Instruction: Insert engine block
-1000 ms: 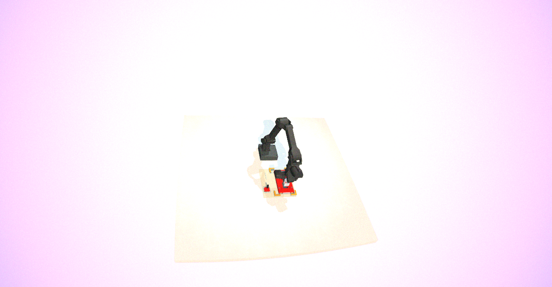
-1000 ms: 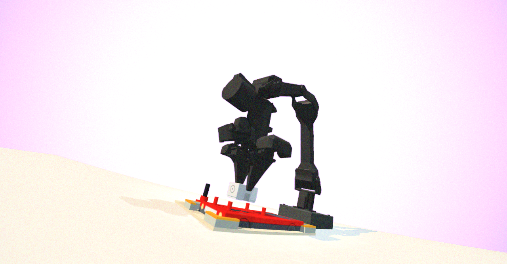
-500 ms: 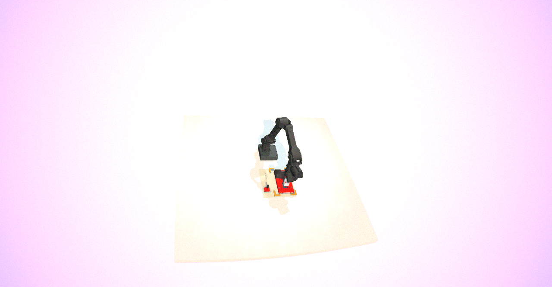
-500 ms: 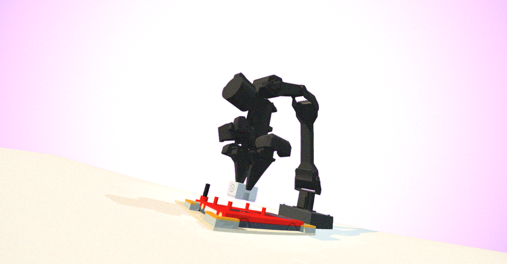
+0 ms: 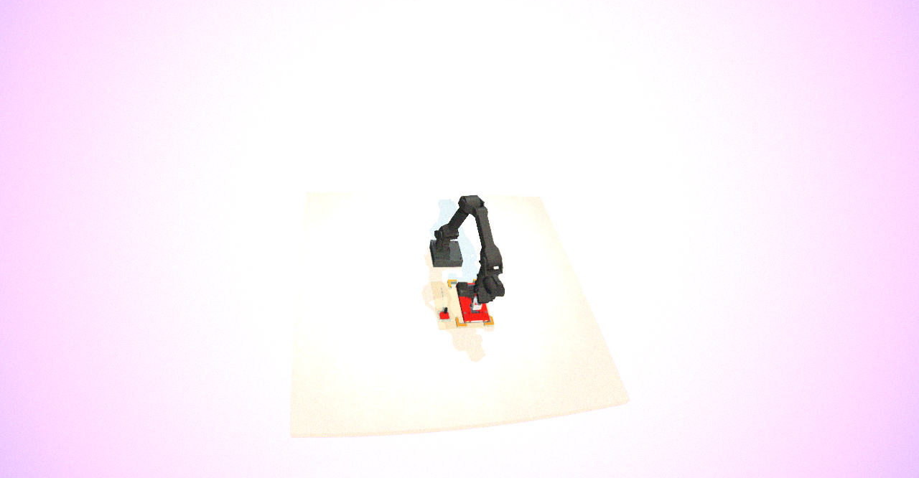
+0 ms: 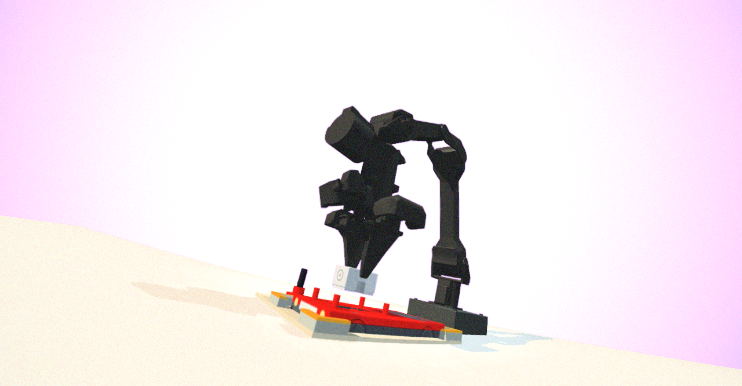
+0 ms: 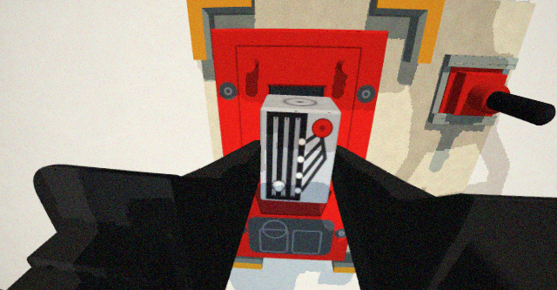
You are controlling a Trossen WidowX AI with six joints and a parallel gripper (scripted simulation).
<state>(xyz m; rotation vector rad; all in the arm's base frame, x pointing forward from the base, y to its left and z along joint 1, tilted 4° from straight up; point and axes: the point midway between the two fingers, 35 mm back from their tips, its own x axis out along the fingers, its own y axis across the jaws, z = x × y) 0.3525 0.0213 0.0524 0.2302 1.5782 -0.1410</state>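
My gripper tip is 10 mm above the engine block. Also, from my gripper tip: black peg: 130 mm to the right, 30 mm below; beige base plate: 40 mm behind, 20 mm to the right, 50 mm below.
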